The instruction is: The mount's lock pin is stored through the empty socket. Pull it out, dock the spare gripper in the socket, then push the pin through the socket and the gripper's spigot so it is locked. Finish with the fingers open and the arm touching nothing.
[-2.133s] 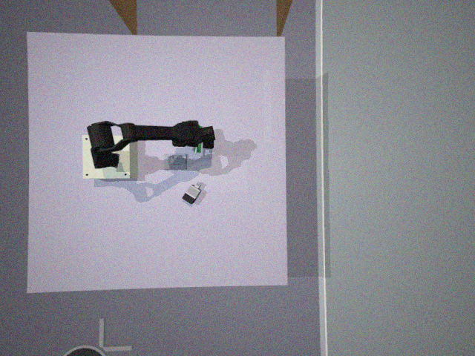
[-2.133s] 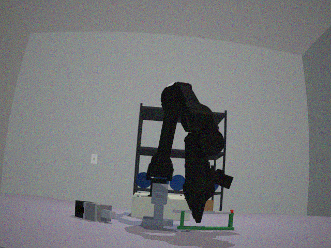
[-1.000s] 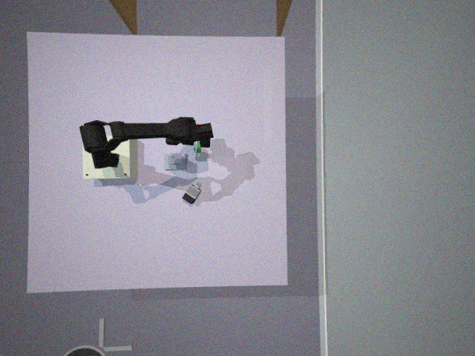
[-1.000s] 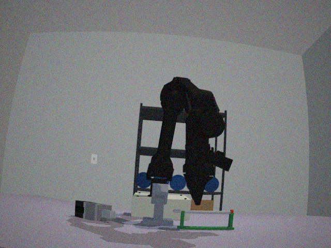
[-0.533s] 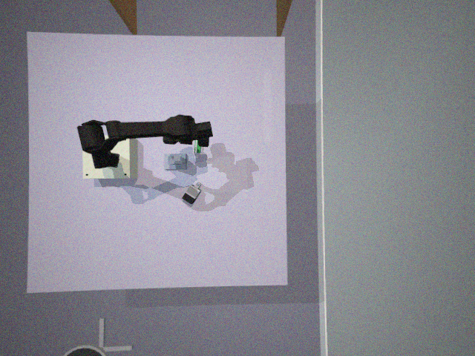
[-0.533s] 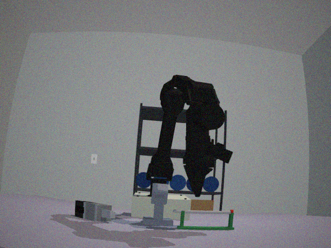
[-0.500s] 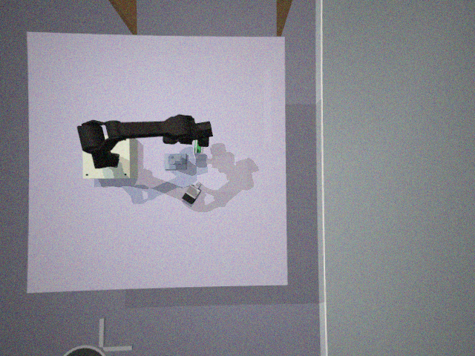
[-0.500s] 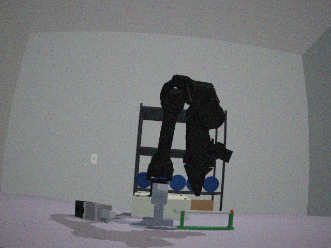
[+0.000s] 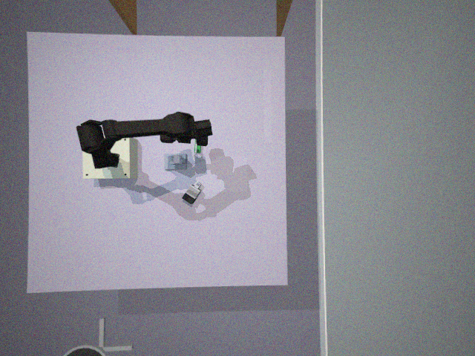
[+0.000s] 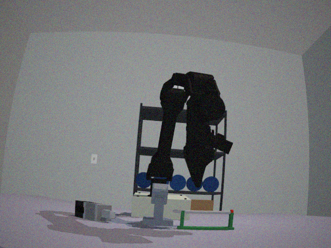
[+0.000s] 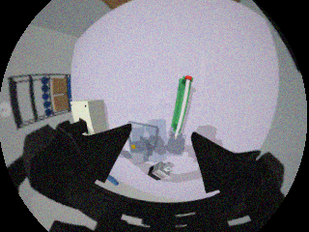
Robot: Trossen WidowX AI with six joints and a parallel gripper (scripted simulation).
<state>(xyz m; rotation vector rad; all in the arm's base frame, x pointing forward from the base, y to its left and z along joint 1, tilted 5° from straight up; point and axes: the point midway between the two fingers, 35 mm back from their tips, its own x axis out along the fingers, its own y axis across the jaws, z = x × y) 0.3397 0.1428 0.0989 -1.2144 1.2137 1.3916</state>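
Right now my gripper tip is 5 cm short of the black spare gripper, 24 cm to the left of it and 9 cm above it. Round my gripper tip: socket (5 cm behind, 10 cm to the right, 6 cm below); green cradle (3 cm ahead, 3 cm to the left, 9 cm below).
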